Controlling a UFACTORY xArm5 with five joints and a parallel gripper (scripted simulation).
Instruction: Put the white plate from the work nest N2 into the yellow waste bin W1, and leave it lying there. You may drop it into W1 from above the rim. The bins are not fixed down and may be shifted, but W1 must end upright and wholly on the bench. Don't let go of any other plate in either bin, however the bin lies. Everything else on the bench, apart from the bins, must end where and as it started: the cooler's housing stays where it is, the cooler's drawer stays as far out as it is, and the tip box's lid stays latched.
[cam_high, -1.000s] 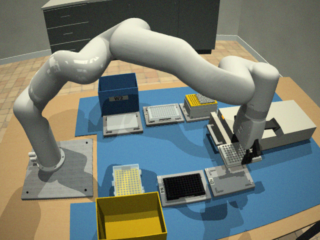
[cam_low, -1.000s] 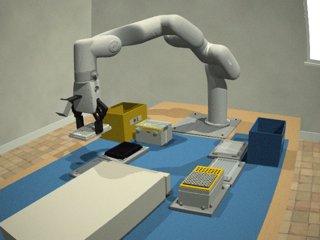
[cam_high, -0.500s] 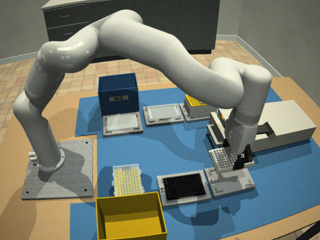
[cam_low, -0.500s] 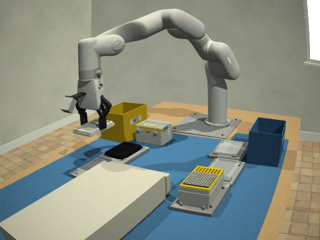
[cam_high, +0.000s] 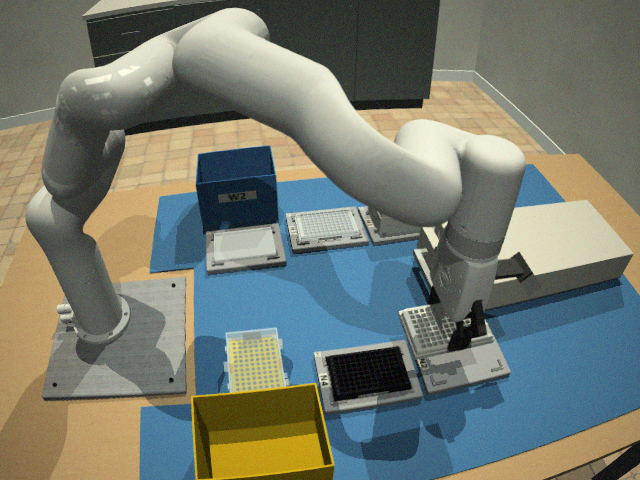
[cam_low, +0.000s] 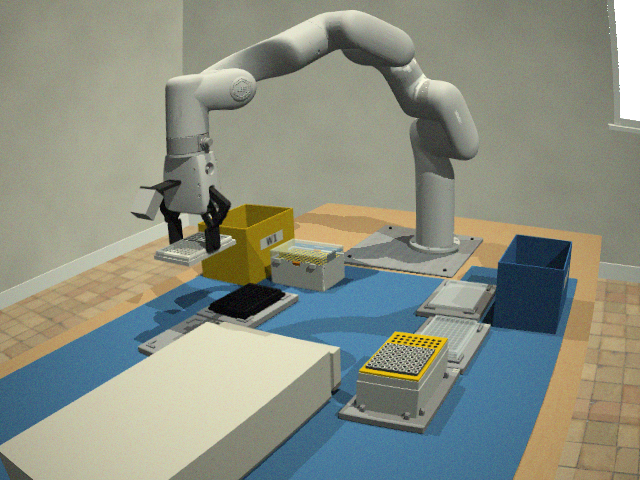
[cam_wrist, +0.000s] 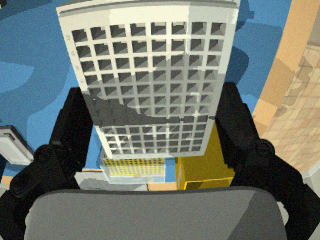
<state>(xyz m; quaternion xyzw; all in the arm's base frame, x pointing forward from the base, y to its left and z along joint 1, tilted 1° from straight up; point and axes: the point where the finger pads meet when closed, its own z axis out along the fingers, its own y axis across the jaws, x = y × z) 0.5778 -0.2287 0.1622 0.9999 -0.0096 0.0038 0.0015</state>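
My gripper is now 290 mm past the yellow waste bin W1, 120 mm above it and 100 mm to the left of it. From my hand the other things lie so: white plate: 10 mm below; black plate: 140 mm below, 100 mm behind, 30 mm to the left; grey nest N2: 150 mm below, 70 mm ahead, 20 mm to the left.
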